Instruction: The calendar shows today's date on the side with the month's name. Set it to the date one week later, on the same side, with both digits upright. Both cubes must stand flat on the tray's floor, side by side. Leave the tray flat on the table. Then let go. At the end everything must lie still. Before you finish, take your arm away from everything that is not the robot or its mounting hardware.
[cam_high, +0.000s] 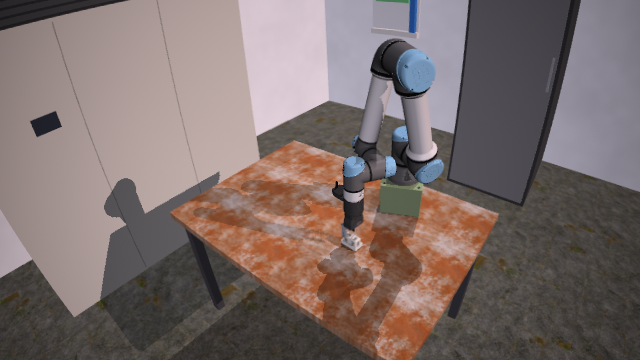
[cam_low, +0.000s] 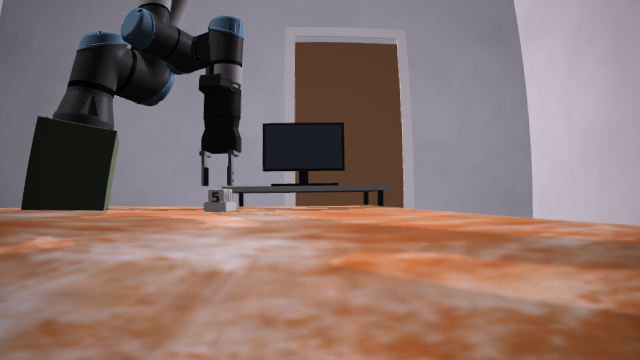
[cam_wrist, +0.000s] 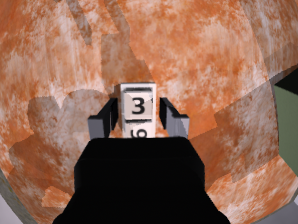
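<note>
Now: the white tray 60 mm below my hand and 20 mm to the left of it.
</note>
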